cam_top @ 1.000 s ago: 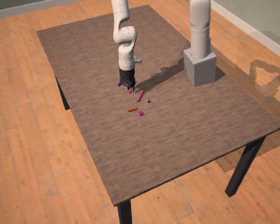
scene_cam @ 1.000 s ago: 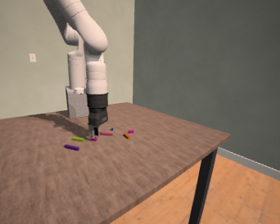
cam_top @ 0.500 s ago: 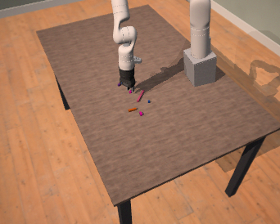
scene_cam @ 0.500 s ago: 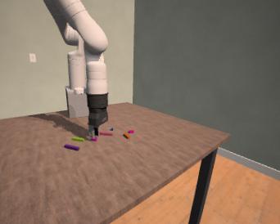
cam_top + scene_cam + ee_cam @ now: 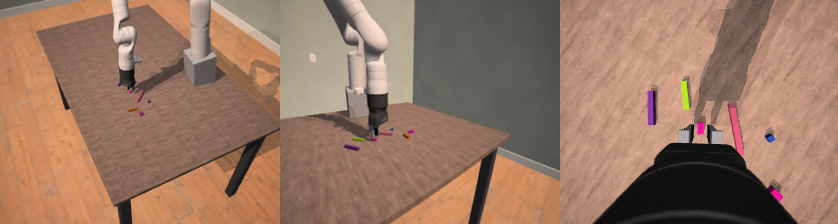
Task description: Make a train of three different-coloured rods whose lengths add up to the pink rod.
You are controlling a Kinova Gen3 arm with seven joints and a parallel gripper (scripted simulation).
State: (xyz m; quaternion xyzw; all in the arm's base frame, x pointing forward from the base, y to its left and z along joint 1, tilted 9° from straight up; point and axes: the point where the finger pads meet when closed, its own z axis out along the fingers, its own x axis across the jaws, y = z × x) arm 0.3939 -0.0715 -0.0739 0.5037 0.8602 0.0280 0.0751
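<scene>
Now: hand 50 mm past the blue rod, 110 mm to the right of it and 30 mm above it. From my hand the other things lie so: purple rod 10 mm ahead, 90 mm to the right, 30 mm below; pink rod 30 mm behind, 50 mm to the left, 30 mm below; lime rod 40 mm behind, 50 mm to the right, 30 mm below.
</scene>
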